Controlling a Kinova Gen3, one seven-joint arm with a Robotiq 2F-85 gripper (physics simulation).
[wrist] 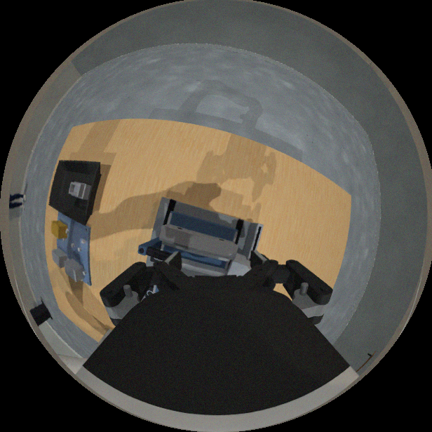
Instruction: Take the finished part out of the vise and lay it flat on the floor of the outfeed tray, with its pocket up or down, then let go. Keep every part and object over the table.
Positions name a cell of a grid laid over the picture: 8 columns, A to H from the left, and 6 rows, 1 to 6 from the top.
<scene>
In view: my gripper (D4) and a blue plate (B4).
</scene>
